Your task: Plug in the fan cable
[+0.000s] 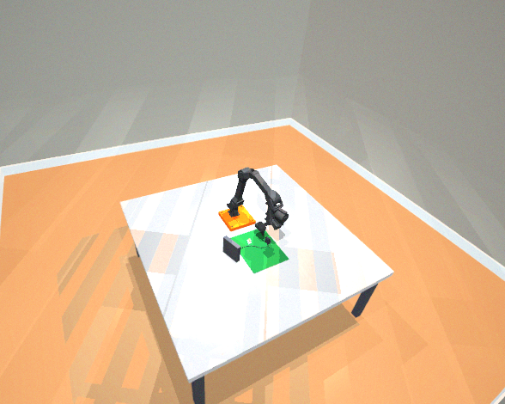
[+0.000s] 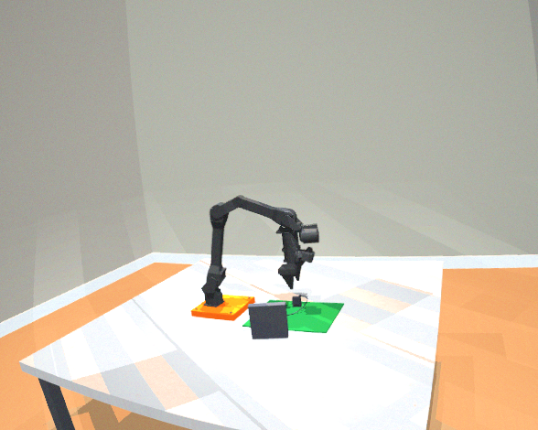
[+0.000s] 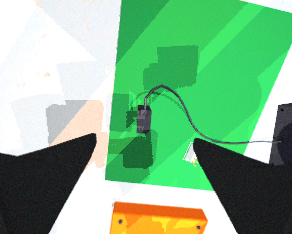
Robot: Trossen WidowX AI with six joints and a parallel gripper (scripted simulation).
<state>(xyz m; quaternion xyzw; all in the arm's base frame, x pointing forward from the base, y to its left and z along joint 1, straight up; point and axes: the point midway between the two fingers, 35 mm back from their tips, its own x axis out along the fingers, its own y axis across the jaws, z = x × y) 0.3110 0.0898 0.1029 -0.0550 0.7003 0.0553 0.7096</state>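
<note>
Now: gripper tip 70 mm above the fan plug. The rest, counted from my gripper tip: green board 100 mm below, 70 mm to the right, 20 mm ahead; then pale header 100 mm to the right, 90 mm below, 50 mm behind; then dark grey fan 240 mm to the right, 30 mm below, 10 mm ahead.
</note>
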